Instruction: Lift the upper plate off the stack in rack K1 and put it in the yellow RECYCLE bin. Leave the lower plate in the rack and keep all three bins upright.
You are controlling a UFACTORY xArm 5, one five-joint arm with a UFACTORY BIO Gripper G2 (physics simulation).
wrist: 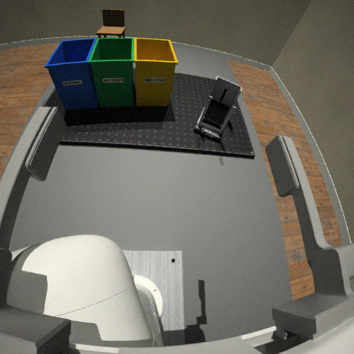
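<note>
The grey rack (226,90) stands on the right part of the black perforated board, with a tall slotted back panel; no K1 label can be read. A dark plate with a grid of wells (217,112) sits in it; whether a second plate lies under it cannot be told. The yellow RECYCLE bin (154,91) stands upright left of the rack, beside the green RETURNS bin (114,90) and the blue GENERAL bin (75,94), both upright. My gripper (164,155) is wide open and empty, its fingers at the left and right of the view, well away from the rack.
The black perforated board (175,146) lies on the grey table (165,200). The arm's white body (90,280) and a light metal base plate (170,295) are at the lower left and bottom. A wooden chair (112,30) stands beyond the bins.
</note>
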